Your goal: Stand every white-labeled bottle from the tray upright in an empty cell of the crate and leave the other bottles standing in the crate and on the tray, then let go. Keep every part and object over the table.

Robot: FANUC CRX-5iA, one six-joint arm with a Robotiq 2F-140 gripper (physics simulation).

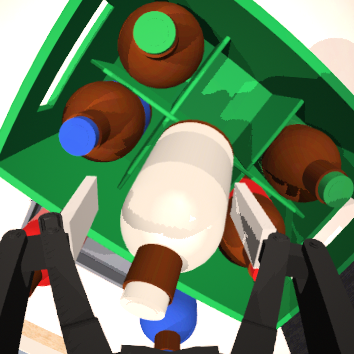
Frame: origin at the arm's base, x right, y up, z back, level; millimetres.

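Where they show: gripper, fingertip midpoint: (165,195).
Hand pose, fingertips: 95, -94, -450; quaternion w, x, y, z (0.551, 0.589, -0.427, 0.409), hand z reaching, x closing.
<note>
Things, the pixels of their top centre, and the offset from my fingertips, as dx, dy, dz. "pt": a spot on its surface instead.
- white cap, middle of its top: (172,282) -6, +85, +10
- green crate, surface spot: (30,187) pt -19, +23, -92
- blue-capped bottle, middle of its top: (76,136) +23, +12, -72
- red-labeled bottle, middle of its top: (267,273) -31, +12, +102
- blue bottle, surface spot: (175,315) pt -152, -37, +67
- red bottle, surface spot: (44,276) pt -148, -28, -84
- grey tray edge, surface spot: (106,264) pt -202, -146, -28
A bottle with a white label and white cap (180,200) is at the middle of the crate's near row, between my fingers. It covers part of the dividers; whether its base is on the cell floor is hidden. My gripper (165,195) is open around it, with gaps at the pads. The green crate (30,187) also holds a blue-capped bottle (107,122), a green-capped bottle (187,57), another green-capped bottle (297,155) and a red-labeled bottle (232,232), partly hidden by the right finger. The back middle cell shows no bottle.
Outside the crate's near wall, a blue bottle (175,315) shows below the white cap. A red bottle (44,276) is partly hidden behind the left finger. A grey tray edge (106,264) runs along the crate's near side. The crate's dividers stand close around the white-labeled bottle.
</note>
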